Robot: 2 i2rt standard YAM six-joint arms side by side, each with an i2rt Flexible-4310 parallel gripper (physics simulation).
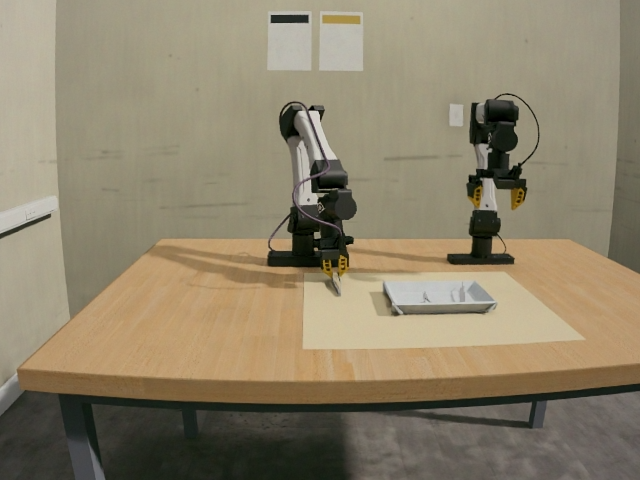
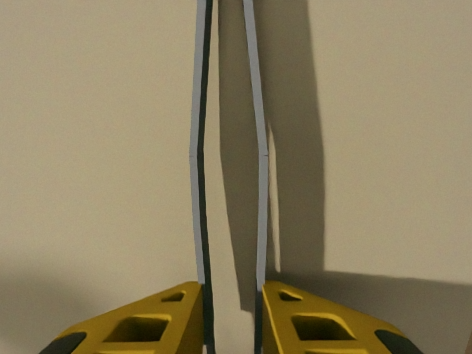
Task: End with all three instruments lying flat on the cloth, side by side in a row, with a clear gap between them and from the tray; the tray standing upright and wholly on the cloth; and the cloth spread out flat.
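My right gripper (image 1: 334, 274) (image 2: 232, 294) is shut on the grey tweezers (image 1: 336, 285) (image 2: 262, 200), low over the back left part of the cloth (image 1: 356, 330) (image 2: 100, 150). The tweezers' shadow falls close beside them; I cannot tell whether they touch the cloth. The cloth lies flat. The white tray (image 1: 439, 307) stands upright on it, to the right of the tweezers. Two small grey instruments show inside the tray: what looks like the scissors (image 1: 425, 297) at its left and a slim one (image 1: 462, 292) at its right. My left gripper (image 1: 496, 200) is open and empty, high behind the tray.
The wooden table (image 1: 206, 330) extends around the cloth. The right arm's base (image 1: 279, 258) and the left arm's base (image 1: 480, 259) stand near the table's back edge, behind the cloth. The cloth's front edge lies a little back from the table's front edge.
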